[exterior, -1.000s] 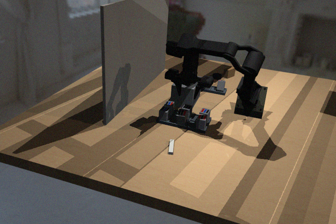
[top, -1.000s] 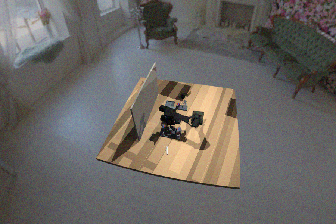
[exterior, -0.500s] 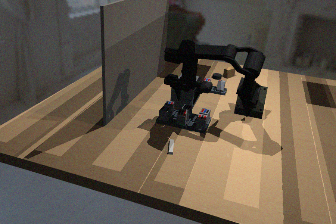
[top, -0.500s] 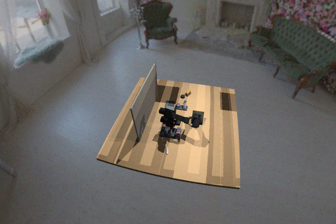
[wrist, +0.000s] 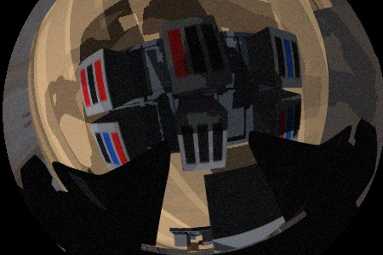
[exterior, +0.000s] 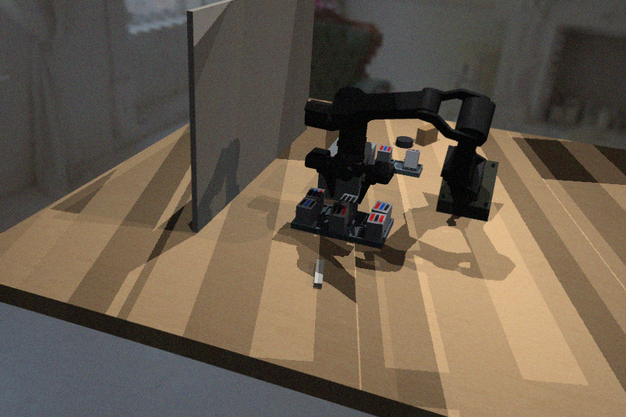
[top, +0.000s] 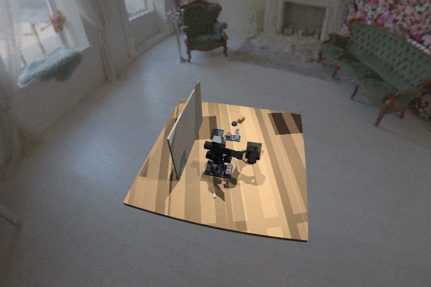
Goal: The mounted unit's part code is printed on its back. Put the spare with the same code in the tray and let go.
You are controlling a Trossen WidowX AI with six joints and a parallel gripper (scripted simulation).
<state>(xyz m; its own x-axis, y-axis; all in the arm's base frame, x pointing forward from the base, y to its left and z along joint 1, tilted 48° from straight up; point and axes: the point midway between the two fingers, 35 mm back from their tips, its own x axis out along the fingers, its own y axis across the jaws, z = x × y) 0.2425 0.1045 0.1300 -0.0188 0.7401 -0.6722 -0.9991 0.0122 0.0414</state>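
Right now the dark shallow tray is 90 mm ahead of my gripper tip, 350 mm to the right of it and 40 mm below it. Also, from my gripper tip: white bar: 20 mm behind, 230 mm to the left, 40 mm below; holder: 50 mm behind, 340 mm to the right, 40 mm below; grey mounted unit: 40 mm ahead, 150 mm to the right.
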